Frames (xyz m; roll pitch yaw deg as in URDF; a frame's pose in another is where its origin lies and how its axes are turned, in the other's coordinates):
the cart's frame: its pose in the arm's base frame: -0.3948 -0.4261 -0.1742 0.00 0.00 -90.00
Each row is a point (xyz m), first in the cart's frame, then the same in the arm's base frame.
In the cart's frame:
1: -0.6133 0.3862 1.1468
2: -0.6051 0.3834 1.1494
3: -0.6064 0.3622 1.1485
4: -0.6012 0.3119 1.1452
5: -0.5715 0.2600 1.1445
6: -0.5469 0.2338 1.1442
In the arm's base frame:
1: -0.0086 0.1872 0.9726
2: -0.0114 0.1790 0.9752
3: -0.0326 0.1803 0.9743
4: -0.0829 0.1751 0.9710
5: -0.1348 0.1454 0.9703
6: -0.1610 0.1208 0.9700

